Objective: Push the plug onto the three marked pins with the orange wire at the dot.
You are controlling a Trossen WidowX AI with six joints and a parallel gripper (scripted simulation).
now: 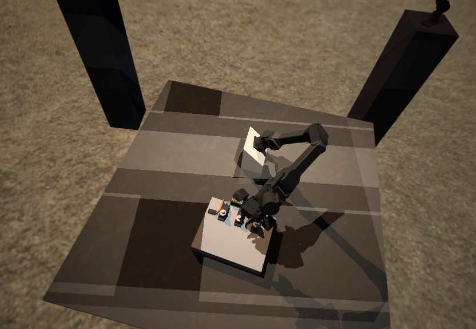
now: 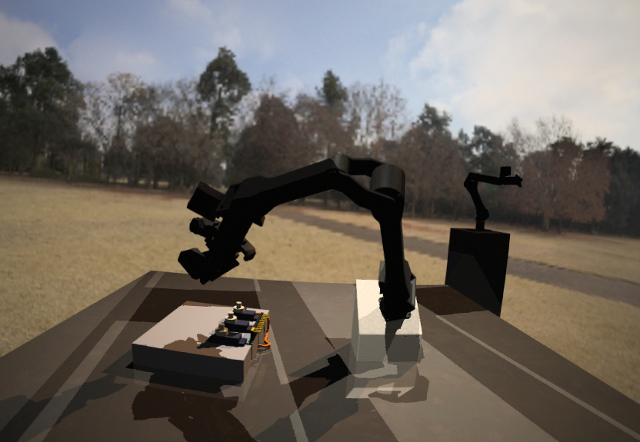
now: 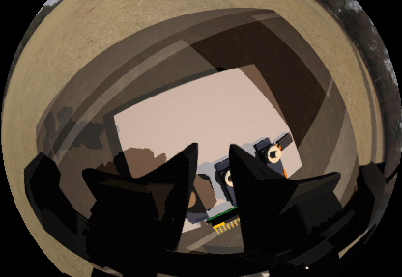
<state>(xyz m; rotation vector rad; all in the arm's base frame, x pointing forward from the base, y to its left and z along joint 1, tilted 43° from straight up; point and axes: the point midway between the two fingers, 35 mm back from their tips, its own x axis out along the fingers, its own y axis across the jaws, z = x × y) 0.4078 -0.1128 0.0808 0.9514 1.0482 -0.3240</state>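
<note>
The white printed holder is 40 mm ahead of my gripper tip, 30 mm to the right of it and 140 mm below it.
</note>
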